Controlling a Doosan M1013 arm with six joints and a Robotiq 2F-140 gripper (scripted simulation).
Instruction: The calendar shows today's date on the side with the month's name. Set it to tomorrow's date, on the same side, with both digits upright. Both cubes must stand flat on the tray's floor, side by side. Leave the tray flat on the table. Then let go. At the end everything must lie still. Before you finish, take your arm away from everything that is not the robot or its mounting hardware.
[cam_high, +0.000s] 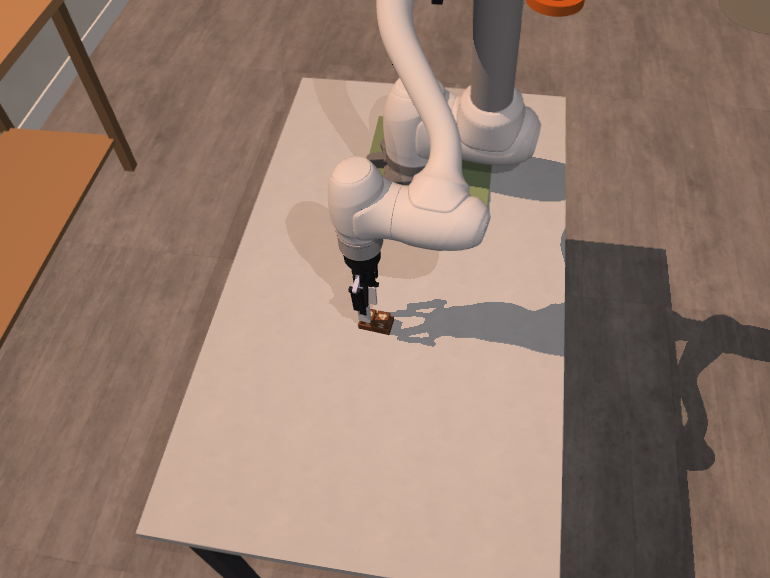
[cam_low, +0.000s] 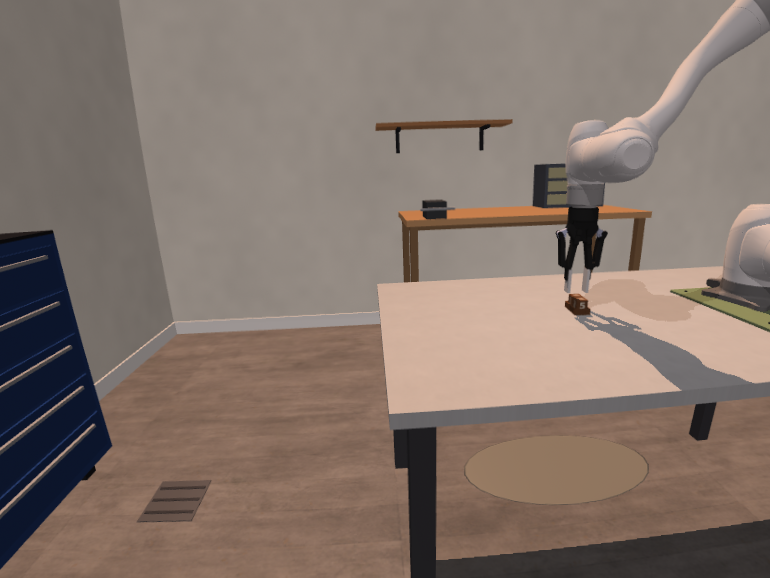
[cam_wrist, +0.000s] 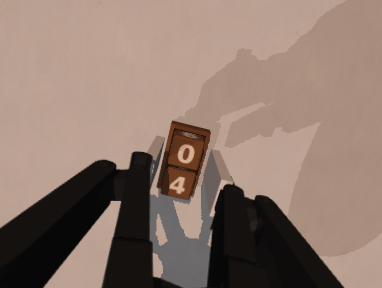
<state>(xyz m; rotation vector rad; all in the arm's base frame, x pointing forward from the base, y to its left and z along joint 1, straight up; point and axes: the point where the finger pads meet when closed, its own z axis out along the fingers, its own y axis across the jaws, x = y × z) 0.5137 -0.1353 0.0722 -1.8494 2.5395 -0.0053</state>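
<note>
Right now the brown digit cube is 6 cm below my hand. Round my hand: tray: 2 cm to the left, 7 cm below.
</note>
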